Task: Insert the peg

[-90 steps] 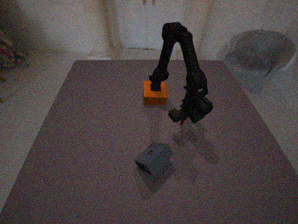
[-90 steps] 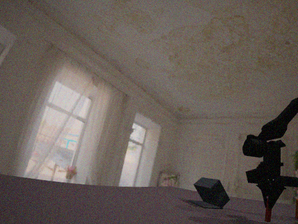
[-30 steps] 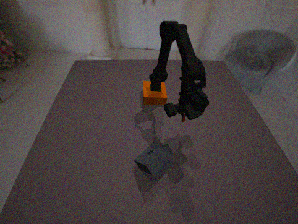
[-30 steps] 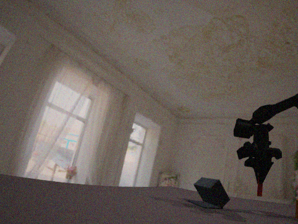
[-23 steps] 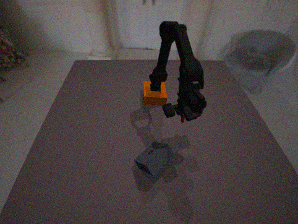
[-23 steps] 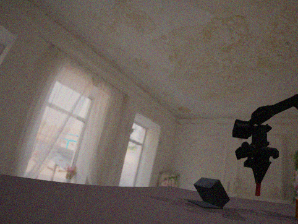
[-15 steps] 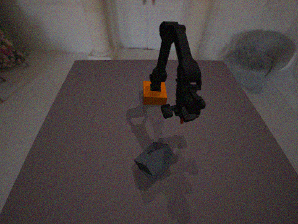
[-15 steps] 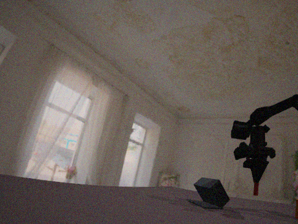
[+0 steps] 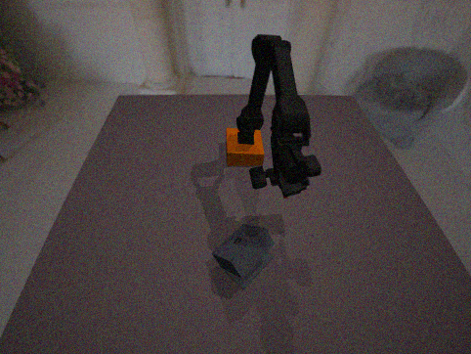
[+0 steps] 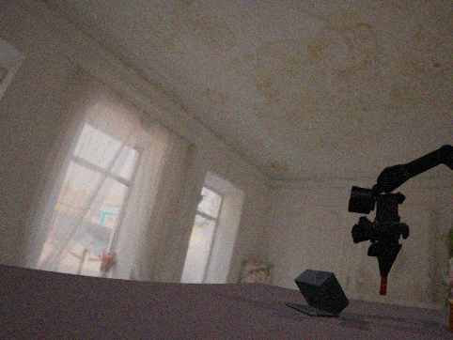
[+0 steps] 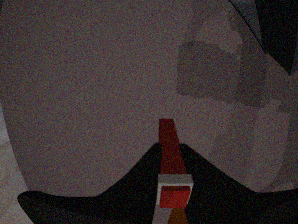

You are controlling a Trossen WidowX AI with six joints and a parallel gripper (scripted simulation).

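The panel is 16 cm ahead of my gripper tip, 13 cm to the right of it and 6 cm below it. The rest, counted from my gripper tip: peg (2 cm above).
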